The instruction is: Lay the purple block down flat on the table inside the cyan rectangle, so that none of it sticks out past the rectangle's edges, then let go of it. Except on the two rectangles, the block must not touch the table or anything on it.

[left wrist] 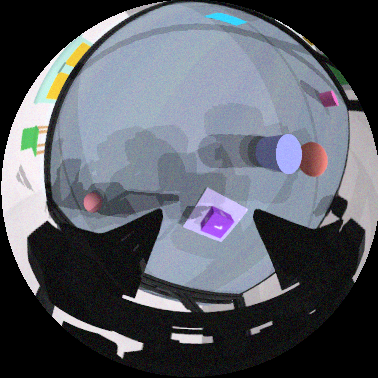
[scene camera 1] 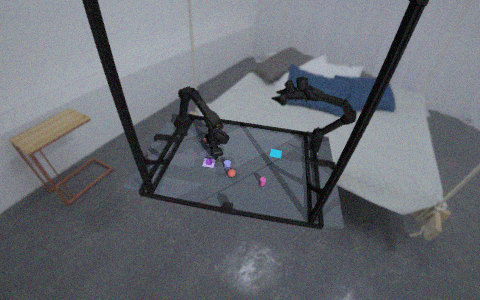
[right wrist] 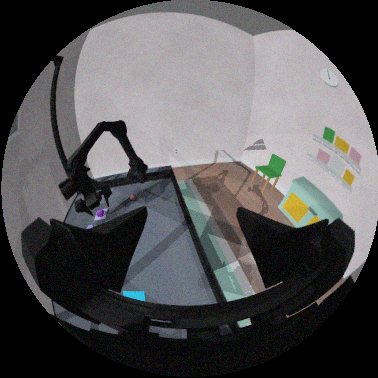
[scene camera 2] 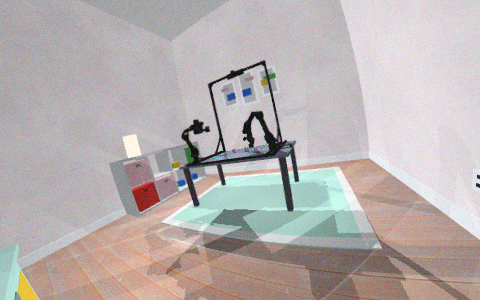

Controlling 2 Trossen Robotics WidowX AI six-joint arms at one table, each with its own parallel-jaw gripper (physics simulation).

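Seen in the pictures: left gripper, fingertip midpoint: (left wrist: 209, 214) (right wrist: 100, 210) (scene camera 2: 252, 146); right gripper, fingertip midpoint: (scene camera 1: 274, 95) (right wrist: 192, 211) (scene camera 2: 206, 131); left arm's base, origin of the base link: (scene camera 1: 182, 131) (right wrist: 142, 177) (scene camera 2: 273, 149); right arm's base, origin of the base link: (scene camera 1: 314, 148) (scene camera 2: 196, 160).
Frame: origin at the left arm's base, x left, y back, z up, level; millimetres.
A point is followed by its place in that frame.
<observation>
The purple block (scene camera 1: 209, 162) @(z -2, x -348, y -105 mm) (left wrist: 217, 222) @(z 0, x -335, y -112 mm) (right wrist: 100, 213) @(z -3, x -332, y -122 mm) rests on the light purple rectangle (left wrist: 207, 195) @(z -18, x -323, y -142 mm). The cyan rectangle (scene camera 1: 276, 153) @(z -18, x -390, y -551 mm) (left wrist: 226, 19) (right wrist: 134, 296) @(z -18, x -376, y -534 mm) lies flat on the table, with no block on it. My left gripper (scene camera 1: 215, 154) @(z 27, x -320, y -142 mm) (left wrist: 209, 214) @(z 27, x -320, y -142 mm) is open and empty, pointing down above the purple block; in the left wrist view the block shows between the two fingers, slightly nearer the bottom of the picture than the fingertips. My right gripper (scene camera 1: 276, 96) @(z 301, x -186, y -584 mm) (right wrist: 192, 211) @(z 301, x -186, y -584 mm) is open and empty, raised high beyond the cyan rectangle in scene camera 1.
A lilac cylinder (scene camera 1: 227, 163) @(z 22, x -412, y -199 mm) (left wrist: 288, 154) @(z 22, x -402, y -200 mm) stands close to the purple block, beside an orange-red ball (scene camera 1: 231, 173) @(z 21, x -493, y -195 mm) (left wrist: 314, 160) @(z 22, x -457, y -200 mm). A magenta cylinder (scene camera 1: 263, 181) @(z 18, x -604, y -348 mm) (left wrist: 328, 99) stands farther off. A small pink ball (left wrist: 92, 202) @(z 7, x -152, y -138 mm) (right wrist: 132, 197) @(z 3, x -141, y -149 mm) lies on the other side. A black frame surrounds the table.
</observation>
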